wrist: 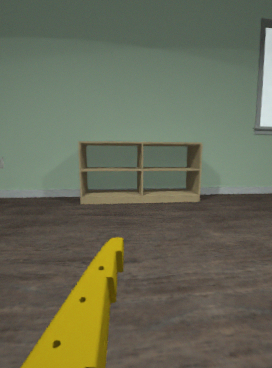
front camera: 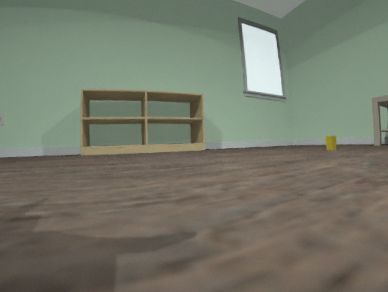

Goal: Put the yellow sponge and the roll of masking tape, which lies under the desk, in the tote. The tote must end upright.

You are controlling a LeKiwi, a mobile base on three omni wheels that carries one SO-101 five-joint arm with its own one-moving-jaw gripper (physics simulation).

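Frame: origin at the arm's base, x back, y right, z up, level; metres.
Where they show: hand at its tool point: (wrist: 123, 250).
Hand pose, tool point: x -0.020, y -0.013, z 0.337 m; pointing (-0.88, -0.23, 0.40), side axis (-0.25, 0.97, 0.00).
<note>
Each offset is from my tool point to the centre of the thing. "spot": to the spot under its first point.
A small yellow block {dx -1.015, dy +0.937, dz -0.382 m} (front camera: 331, 143), which looks like the yellow sponge, stands on the floor far off at the right in the front camera view, left of a pale table. It does not show in the wrist view. My gripper is fully open: one notched yellow jaw shows in the wrist view, above the floor, and the moving jaw is out of the picture. It is far from the sponge. The tote, the masking tape and the desk do not show in either view.
A wooden shelf unit {spot: dx -1.777, dy -0.362, dz -0.115 m} (front camera: 145, 120) (wrist: 140, 170) stands against the green wall ahead. A pale table (front camera: 376, 122) is cut off at the right edge of the front camera view. A window (front camera: 262, 60) (wrist: 268, 77) is in the wall at the right.
</note>
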